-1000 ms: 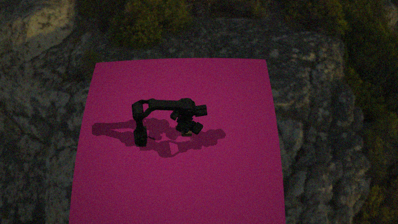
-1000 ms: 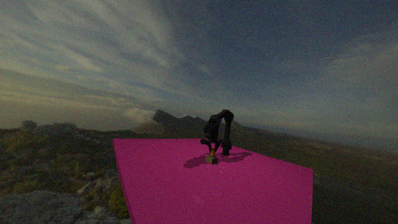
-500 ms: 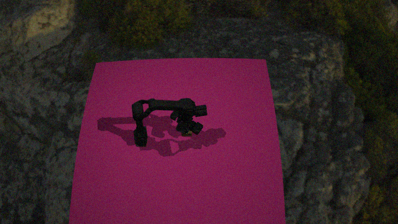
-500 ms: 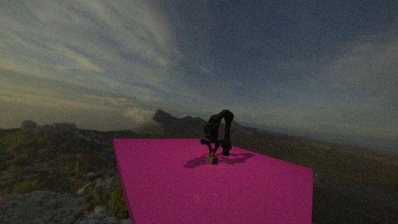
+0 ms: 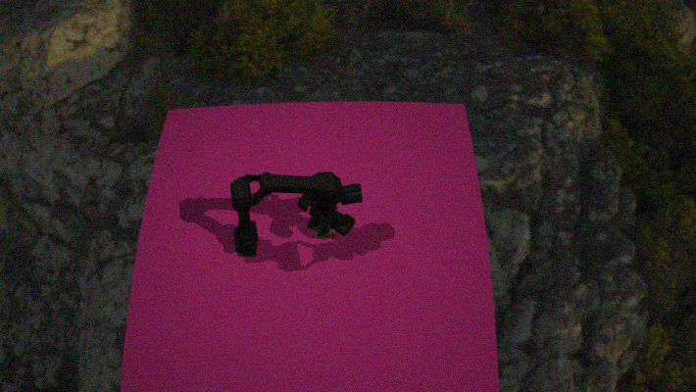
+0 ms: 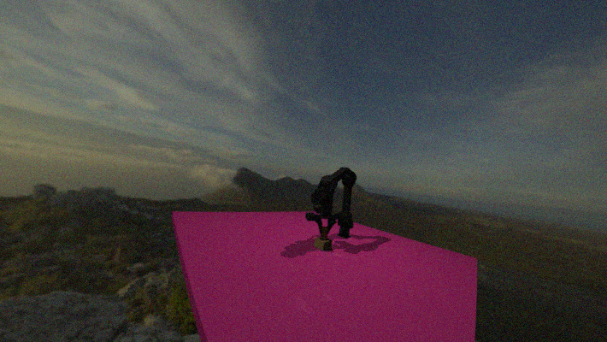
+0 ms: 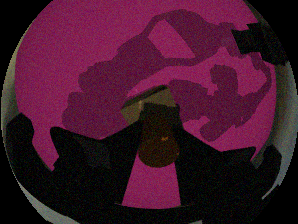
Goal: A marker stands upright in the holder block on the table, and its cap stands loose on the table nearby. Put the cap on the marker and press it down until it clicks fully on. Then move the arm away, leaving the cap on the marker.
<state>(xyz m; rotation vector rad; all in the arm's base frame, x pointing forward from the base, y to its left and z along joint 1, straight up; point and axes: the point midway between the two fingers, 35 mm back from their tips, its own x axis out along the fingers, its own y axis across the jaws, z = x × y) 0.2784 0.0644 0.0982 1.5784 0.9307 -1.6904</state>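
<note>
Now: the orange cap 10 mm above my gripper tip. Also, from my gripper tip: tan holder block: 10 mm to the left, 40 mm below.
</note>
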